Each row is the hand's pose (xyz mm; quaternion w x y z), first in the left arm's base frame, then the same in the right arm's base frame.
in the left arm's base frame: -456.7 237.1 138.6 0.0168 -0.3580 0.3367 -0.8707
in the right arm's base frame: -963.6 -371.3 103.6 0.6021 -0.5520 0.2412 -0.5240
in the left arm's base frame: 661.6 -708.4 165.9 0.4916 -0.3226 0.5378 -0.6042
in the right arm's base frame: 124.5 576.3 -147.9 0.7645 -0.5102 0.3937 0.0116
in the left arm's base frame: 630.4 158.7 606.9 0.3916 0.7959 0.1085 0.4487
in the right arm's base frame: -445.9 551.2 640.4 0.1853 -0.6627 -0.4997 -0.5261
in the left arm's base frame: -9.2 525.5 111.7 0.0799 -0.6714 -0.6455 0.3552
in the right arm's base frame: -1125.6 102.7 286.0 0.0631 -0.0506 -0.9716 0.2224
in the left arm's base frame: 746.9 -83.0 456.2 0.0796 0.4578 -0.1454 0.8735
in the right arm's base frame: -274.6 668.6 413.2 0.5740 -0.5321 0.0288 -0.6218
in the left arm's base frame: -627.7 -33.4 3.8 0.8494 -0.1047 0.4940 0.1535
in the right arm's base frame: -825.3 -538.0 -167.8 0.5170 -0.1636 0.3471 0.7651
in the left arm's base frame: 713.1 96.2 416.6 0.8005 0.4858 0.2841 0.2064
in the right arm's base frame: -455.7 668.7 458.5 0.3262 0.3988 0.5365 0.6684
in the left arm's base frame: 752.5 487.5 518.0 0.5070 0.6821 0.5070 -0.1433
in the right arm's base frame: -743.5 732.3 737.9 0.2545 0.3046 0.8796 0.2623
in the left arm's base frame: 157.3 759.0 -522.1 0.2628 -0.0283 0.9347 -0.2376
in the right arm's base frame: -1567.7 445.8 -127.2 0.2605 -0.5553 0.7609 0.2115
